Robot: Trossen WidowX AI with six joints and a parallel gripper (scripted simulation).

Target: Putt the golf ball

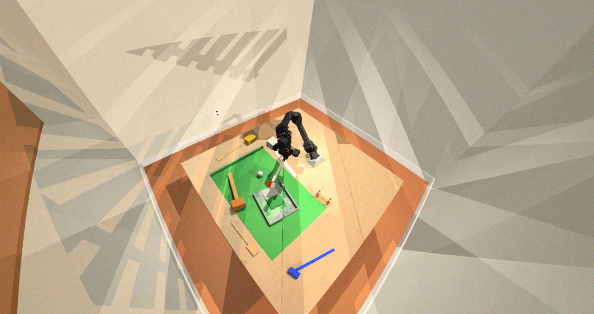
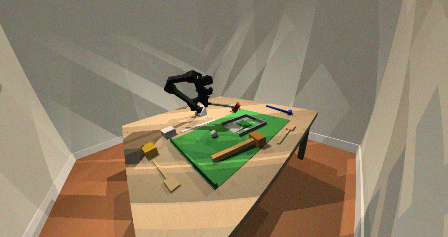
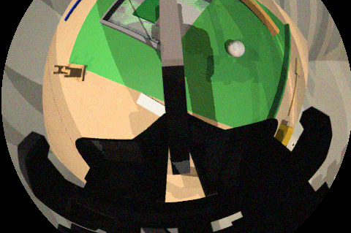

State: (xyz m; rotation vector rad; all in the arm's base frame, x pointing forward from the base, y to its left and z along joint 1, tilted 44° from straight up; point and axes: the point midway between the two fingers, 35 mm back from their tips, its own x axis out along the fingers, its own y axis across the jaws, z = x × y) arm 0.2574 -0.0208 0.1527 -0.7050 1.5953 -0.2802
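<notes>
The white strip lies 7 cm behind my gripper tip, 5 cm to the right of it and 15 cm below it. From my gripper tip the other things lie so: green mat (22 cm ahead, 2 cm to the left, 15 cm below); red putter (11 cm ahead, 4 cm to the left, 2 cm above); white golf ball (15 cm ahead, 11 cm to the right, 12 cm below).
</notes>
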